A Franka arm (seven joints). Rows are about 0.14 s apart.
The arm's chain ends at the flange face. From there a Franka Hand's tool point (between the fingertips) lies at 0.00 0.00 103.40 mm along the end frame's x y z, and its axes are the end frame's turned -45 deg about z.
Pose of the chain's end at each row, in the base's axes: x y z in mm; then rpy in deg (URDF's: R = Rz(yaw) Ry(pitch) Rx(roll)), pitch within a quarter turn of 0, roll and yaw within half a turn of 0:
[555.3 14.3 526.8 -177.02 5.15 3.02]
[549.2 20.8 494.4 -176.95 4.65 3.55]
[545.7 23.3 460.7 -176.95 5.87 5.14]
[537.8 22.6 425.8 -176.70 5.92 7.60]
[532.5 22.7 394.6 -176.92 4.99 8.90]
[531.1 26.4 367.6 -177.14 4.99 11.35]
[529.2 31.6 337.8 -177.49 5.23 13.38]
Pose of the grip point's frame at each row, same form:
[545.8 19.2 424.0 -174.25 1.54 47.96]
[540.5 25.8 391.5 -174.56 1.14 48.48]
[534.7 27.8 358.0 -173.70 2.00 50.09]
[526.5 27.1 323.1 -173.48 1.86 52.54]
[522.8 26.8 291.7 -174.30 1.36 53.83]
[521.3 29.7 264.7 -174.45 1.51 56.30]
[519.0 33.8 234.9 -174.53 1.93 58.36]

